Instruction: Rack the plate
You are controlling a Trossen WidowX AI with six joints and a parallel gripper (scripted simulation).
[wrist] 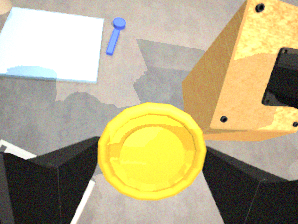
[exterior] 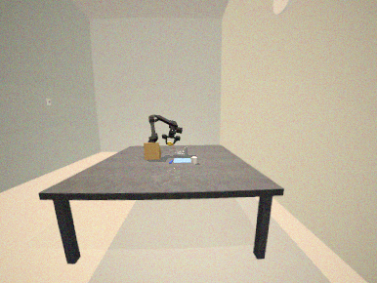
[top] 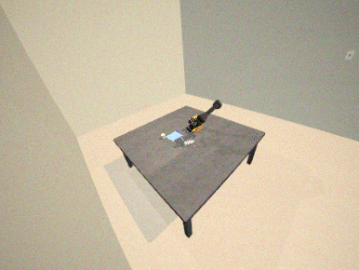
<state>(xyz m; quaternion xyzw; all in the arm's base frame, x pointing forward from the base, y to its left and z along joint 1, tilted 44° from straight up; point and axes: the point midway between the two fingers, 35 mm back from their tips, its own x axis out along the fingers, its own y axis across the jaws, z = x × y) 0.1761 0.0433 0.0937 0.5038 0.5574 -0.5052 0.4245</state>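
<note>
Now: gripper tip 11 cm short of the wire dish rack, 3 cm to the right of it and 9 cm above it. Round my gripper tip: yellow plate right at my gripper tip; then white cup 23 cm ahead, 25 cm to the right, 9 cm below; then blue utensil 3 cm ahead, 22 cm to the right, 11 cm below.
</note>
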